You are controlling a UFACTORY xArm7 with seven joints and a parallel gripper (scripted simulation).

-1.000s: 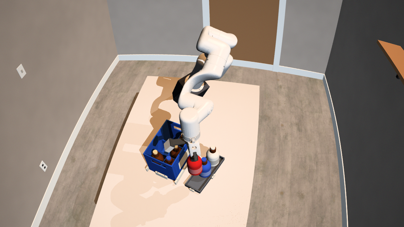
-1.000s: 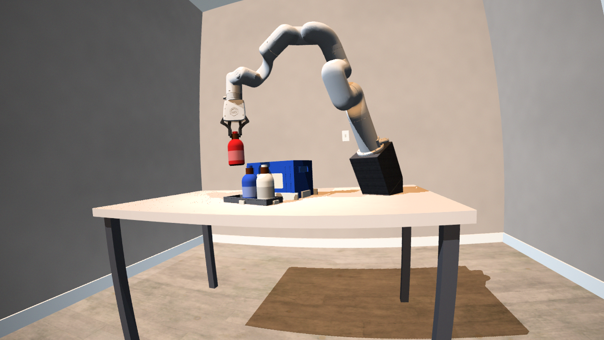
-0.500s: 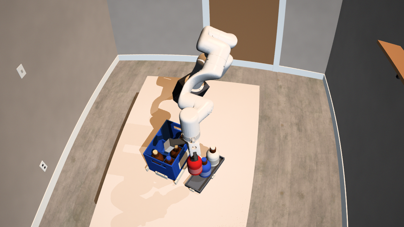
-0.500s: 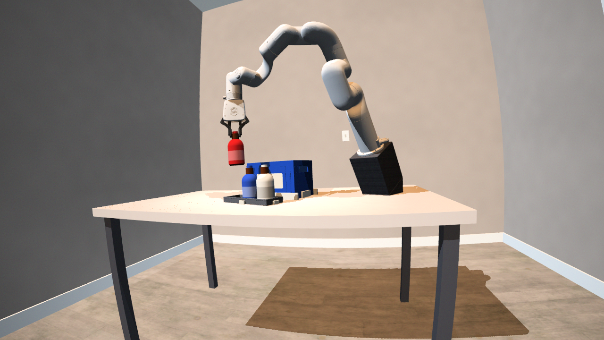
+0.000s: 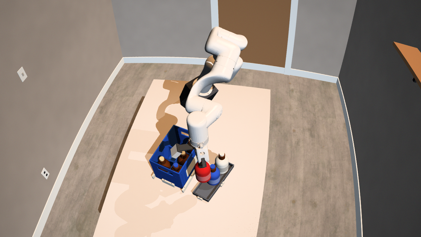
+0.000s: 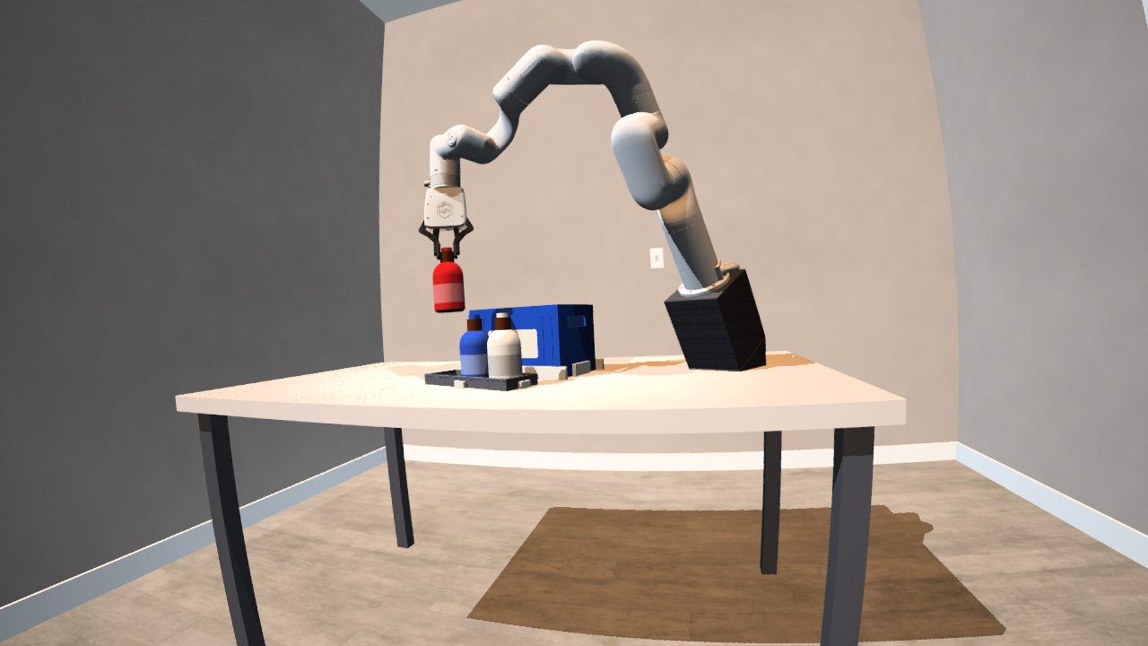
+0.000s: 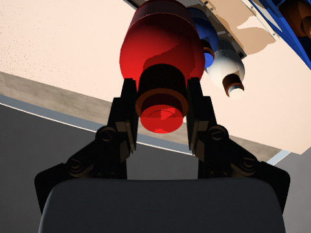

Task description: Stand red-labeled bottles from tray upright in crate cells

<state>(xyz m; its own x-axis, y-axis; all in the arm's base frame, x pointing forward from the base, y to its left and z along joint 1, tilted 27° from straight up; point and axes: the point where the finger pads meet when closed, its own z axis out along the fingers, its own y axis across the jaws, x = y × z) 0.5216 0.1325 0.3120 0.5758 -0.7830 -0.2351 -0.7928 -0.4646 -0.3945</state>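
Now: the red-labeled bottle 70 mm below my hand. The rest, counted from my hand: white-labeled bottle (170 mm behind, 20 mm to the left, 240 mm below); then blue-labeled bottle (80 mm behind, 10 mm to the left, 240 mm below); then tray (90 mm behind, 10 mm to the left, 310 mm below).
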